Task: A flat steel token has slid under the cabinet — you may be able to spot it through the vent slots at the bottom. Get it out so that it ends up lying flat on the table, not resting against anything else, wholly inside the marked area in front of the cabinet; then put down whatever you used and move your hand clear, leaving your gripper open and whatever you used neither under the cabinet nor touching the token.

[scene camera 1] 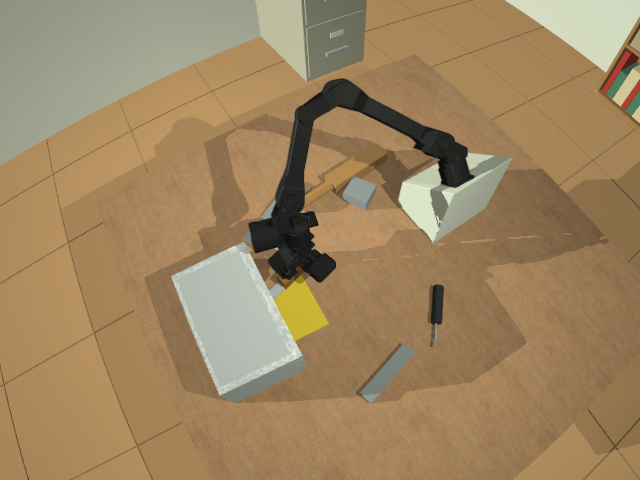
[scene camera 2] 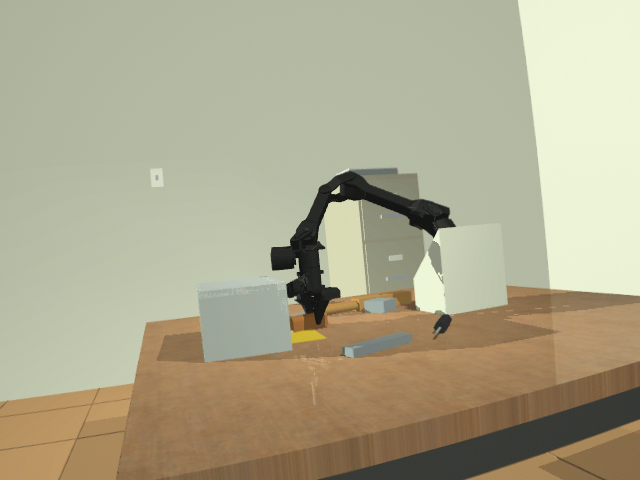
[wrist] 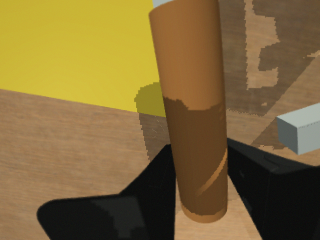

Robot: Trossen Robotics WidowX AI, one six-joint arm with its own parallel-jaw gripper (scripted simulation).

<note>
The pictures show: the gripper, a grey bar, a grey block and a wooden paddle.
The gripper shows as well in scene camera 2 and in the wrist view.
</note>
